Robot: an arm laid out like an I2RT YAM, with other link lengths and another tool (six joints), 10 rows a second.
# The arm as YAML. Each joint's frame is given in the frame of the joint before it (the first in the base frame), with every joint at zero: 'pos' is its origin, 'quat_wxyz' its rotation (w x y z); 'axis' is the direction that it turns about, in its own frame. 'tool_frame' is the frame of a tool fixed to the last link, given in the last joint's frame.
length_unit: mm
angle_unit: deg
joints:
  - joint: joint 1
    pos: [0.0, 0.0, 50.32]
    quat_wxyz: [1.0, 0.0, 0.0, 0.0]
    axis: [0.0, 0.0, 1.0]
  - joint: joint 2
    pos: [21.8, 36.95, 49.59]
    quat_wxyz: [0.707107, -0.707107, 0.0, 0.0]
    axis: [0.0, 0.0, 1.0]
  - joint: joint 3
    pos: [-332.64, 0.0, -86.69]
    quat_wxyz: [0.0, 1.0, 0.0, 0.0]
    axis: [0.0, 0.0, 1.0]
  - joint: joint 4
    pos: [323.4, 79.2, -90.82]
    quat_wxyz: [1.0, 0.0, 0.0, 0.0]
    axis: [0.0, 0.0, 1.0]
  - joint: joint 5
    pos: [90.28, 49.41, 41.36]
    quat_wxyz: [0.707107, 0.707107, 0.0, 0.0]
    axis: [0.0, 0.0, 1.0]
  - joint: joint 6
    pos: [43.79, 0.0, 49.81]
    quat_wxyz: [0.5, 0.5, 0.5, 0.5]
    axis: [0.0, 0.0, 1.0]
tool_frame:
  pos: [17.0, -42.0, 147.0]
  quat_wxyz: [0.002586, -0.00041, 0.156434, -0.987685]
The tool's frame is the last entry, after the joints.
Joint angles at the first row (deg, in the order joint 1, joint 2, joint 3, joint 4, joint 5, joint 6):
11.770 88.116 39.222 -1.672 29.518 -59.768
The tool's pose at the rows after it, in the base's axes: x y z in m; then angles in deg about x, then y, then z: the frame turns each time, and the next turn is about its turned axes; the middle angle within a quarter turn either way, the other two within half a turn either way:
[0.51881 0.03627 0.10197 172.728 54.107 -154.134]
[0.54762 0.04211 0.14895 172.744 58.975 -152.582]
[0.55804 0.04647 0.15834 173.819 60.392 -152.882]
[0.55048 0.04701 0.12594 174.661 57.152 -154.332]
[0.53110 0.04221 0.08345 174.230 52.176 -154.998]
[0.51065 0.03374 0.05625 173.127 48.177 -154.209]
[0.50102 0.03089 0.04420 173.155 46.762 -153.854]
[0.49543 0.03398 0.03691 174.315 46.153 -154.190]
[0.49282 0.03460 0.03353 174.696 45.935 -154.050]
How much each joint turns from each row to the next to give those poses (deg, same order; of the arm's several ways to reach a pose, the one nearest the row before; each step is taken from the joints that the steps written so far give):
0.000 0.000 6.294 -1.792 0.065 -0.065
0.000 0.329 5.685 -0.460 -0.021 0.415
0.066 0.895 1.639 0.655 -0.524 0.263
0.065 1.661 -1.925 0.286 -0.460 -0.024
-0.087 1.333 -3.190 -0.592 -0.043 0.067
-0.372 0.089 -2.491 -1.703 0.131 0.721
-0.174 -0.022 -1.443 -0.154 -0.306 0.590
0.240 -0.001 -0.920 0.133 -0.788 0.744
0.042 0.000 -0.479 0.151 -0.328 0.480

